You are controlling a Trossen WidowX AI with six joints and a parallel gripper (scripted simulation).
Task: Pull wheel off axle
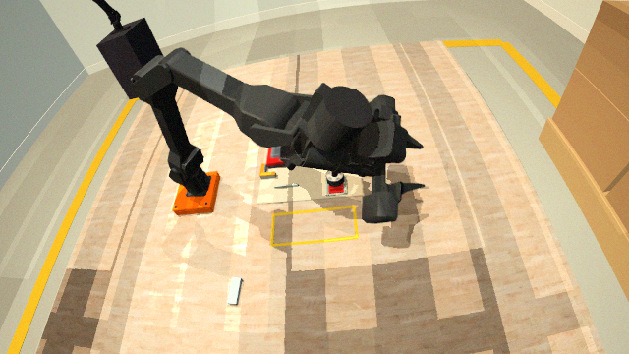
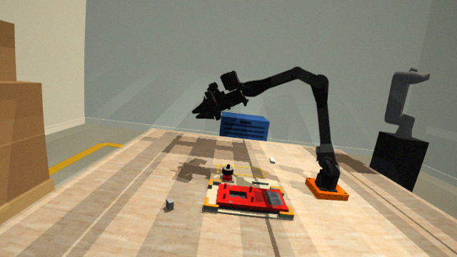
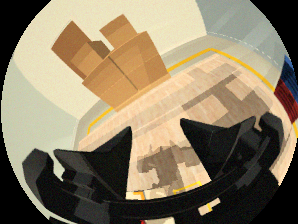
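My gripper tip is 16 cm past the dark wheel, 12 cm to the right of it and 16 cm above it. Round my gripper tip: upright axle 16 cm behind, 12 cm to the left, 17 cm below.
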